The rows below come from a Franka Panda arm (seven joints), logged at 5 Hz.
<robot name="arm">
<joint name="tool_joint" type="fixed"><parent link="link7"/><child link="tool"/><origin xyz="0 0 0.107"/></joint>
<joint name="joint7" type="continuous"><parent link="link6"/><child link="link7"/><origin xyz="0.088 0 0" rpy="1.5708 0 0"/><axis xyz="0 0 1"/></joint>
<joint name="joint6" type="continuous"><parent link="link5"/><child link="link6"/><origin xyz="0 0 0" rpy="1.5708 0 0"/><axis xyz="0 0 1"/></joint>
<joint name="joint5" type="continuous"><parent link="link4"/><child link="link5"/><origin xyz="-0.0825 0.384 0" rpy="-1.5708 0 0"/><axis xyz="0 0 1"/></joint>
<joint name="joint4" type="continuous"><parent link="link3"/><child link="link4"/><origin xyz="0.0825 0 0" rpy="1.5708 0 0"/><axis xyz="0 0 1"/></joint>
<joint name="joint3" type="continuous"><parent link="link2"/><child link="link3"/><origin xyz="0 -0.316 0" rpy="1.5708 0 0"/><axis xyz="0 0 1"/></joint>
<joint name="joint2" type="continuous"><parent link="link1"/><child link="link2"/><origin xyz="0 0 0" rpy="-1.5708 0 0"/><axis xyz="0 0 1"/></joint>
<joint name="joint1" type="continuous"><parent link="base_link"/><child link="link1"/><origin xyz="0 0 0.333"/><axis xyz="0 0 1"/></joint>
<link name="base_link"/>
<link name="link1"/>
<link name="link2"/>
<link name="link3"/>
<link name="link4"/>
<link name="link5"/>
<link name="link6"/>
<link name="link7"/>
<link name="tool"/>
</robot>
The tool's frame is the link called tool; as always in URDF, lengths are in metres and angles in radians. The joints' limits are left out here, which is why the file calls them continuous.
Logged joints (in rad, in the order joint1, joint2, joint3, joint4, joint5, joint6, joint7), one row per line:
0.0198 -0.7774 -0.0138 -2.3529 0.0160 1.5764 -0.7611
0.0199 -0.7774 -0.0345 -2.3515 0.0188 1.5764 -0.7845
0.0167 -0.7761 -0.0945 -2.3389 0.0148 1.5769 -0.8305
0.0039 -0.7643 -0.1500 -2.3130 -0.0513 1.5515 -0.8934
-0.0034 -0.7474 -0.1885 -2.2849 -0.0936 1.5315 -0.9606
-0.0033 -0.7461 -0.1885 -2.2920 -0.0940 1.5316 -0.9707
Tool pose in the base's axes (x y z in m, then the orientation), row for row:
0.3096 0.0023 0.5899 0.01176 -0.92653 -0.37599 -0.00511
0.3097 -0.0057 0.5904 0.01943 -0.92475 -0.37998 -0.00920
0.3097 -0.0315 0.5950 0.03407 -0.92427 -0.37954 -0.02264
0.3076 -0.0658 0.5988 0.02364 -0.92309 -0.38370 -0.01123
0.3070 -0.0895 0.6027 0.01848 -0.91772 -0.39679 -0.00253
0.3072 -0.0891 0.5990 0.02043 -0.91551 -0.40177 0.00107
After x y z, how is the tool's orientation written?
As a quaternion, w x y z.
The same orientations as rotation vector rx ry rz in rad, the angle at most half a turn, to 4 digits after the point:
-2.8892 -1.1725 -0.0159
-2.8698 -1.1792 -0.0286
-2.8423 -1.1672 -0.0696
-2.8571 -1.1876 -0.0348
-2.8497 -1.2321 -0.0079
-2.8393 -1.2460 0.0033

